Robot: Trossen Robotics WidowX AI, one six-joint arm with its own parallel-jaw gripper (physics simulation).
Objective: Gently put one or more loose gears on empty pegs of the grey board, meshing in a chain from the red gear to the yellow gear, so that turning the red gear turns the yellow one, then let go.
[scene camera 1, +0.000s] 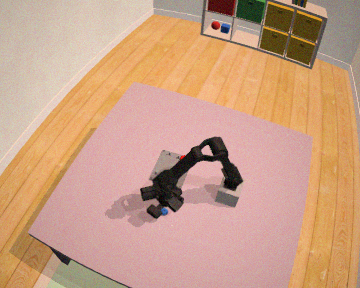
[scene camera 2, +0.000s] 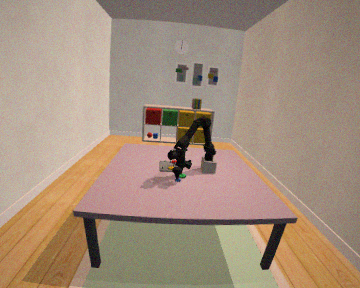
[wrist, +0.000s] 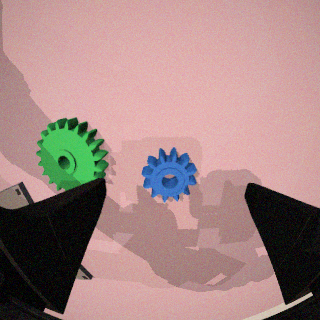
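Seen in the pictures: gripper, fingertip midpoint: (scene camera 1: 164,209) (scene camera 2: 178,176) (wrist: 179,188); arm's base, origin of the base link: (scene camera 1: 231,184) (scene camera 2: 208,159).
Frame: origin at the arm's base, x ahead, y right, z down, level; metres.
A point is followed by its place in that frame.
Observation:
A small blue gear (scene camera 1: 164,211) @(y -0.228, x 0.246, z 0.090 m) (scene camera 2: 178,180) @(y -0.238, x 0.249, z 0.093 m) (wrist: 169,175) @(y -0.222, x 0.246, z 0.089 m) lies flat on the table. In the wrist view it is between and a little beyond the fingertips. My gripper (wrist: 179,188) @(y -0.226, x 0.248, z 0.069 m) is open and empty, low above the table near the blue gear. A larger green gear (scene camera 2: 183,176) @(y -0.169, x 0.210, z 0.092 m) (wrist: 71,155) @(y -0.154, x 0.217, z 0.089 m) lies flat beside the blue one, past the left fingertip in the wrist view. The grey board (scene camera 1: 160,165) @(y 0.029, x 0.385, z 0.098 m) (scene camera 2: 163,166) @(y 0.010, x 0.377, z 0.098 m) (wrist: 16,196) @(y -0.045, x 0.245, z 0.098 m) lies behind the gripper, partly hidden by the arm. Parts of the red gear (scene camera 1: 183,157) (scene camera 2: 174,161) @(y 0.106, x 0.285, z 0.083 m) and the yellow gear (scene camera 2: 171,168) @(y -0.050, x 0.307, z 0.085 m) show on it.
The arm's grey base block (scene camera 1: 227,197) @(y -0.057, x -0.007, z 0.036 m) (scene camera 2: 209,165) @(y -0.057, x -0.002, z 0.031 m) stands on the pink table (scene camera 1: 250,240) @(y -0.207, x -0.198, z 0.106 m) (scene camera 2: 240,200) @(y -0.450, x -0.160, z 0.106 m), to the right of the board. A shelf unit (scene camera 1: 202,22) (scene camera 2: 144,124) with coloured boxes stands on the floor by the far wall.

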